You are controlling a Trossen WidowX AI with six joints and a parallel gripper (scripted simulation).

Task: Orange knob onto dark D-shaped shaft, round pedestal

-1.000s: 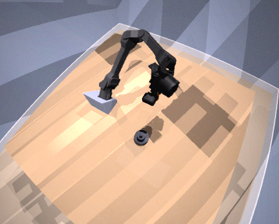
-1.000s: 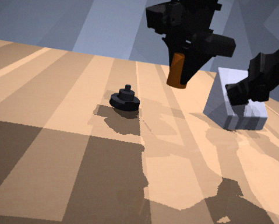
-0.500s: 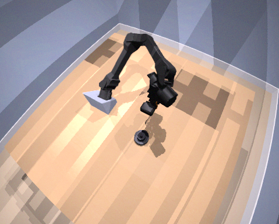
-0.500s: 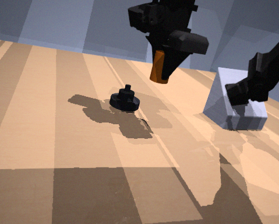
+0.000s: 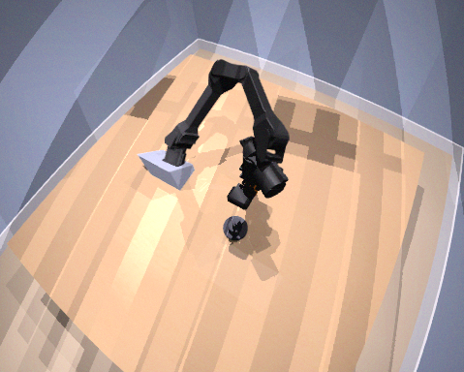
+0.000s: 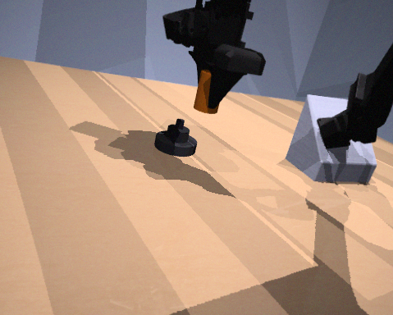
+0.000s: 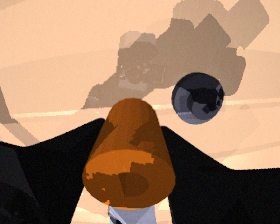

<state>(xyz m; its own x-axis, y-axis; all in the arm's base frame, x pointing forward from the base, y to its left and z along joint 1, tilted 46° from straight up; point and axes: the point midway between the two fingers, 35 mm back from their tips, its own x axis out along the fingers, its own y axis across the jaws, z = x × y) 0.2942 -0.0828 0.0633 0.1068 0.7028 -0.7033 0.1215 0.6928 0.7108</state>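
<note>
Right now the dark pedestal is 1 cm behind my gripper tip, 10 cm to the right of it and 10 cm below it. From my gripper tip the other things lie so: orange knob (2 cm above).
</note>
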